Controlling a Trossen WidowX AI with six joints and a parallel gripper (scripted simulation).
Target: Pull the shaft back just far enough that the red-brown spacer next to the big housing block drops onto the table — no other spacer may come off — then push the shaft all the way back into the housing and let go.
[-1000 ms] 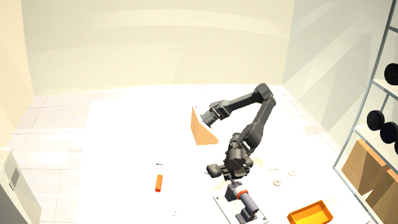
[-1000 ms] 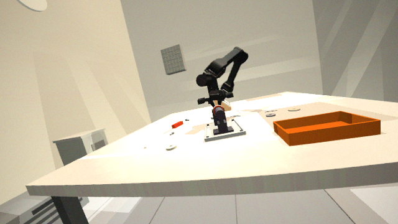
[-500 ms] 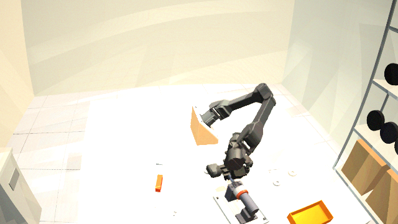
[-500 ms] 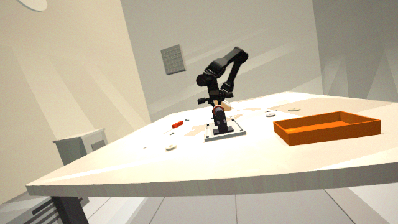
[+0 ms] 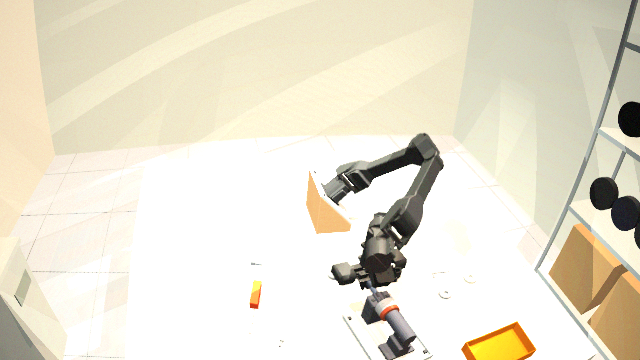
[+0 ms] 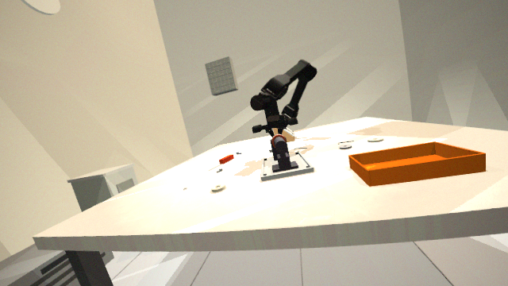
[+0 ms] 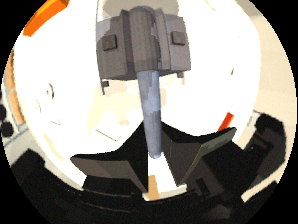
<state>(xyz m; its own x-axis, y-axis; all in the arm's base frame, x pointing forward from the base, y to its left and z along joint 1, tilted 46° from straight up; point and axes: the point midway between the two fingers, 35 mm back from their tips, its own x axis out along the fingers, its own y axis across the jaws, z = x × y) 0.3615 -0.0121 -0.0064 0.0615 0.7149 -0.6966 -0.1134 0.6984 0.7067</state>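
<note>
Right now the grey-blue shaft is 7 cm ahead of my gripper tip, 3 cm above it and 1 cm to the left of it. Round my gripper tip: red-brown spacer (13 cm ahead, 3 cm above, 1 cm to the left); orange tray (33 cm ahead, 29 cm to the left, 4 cm below).
</note>
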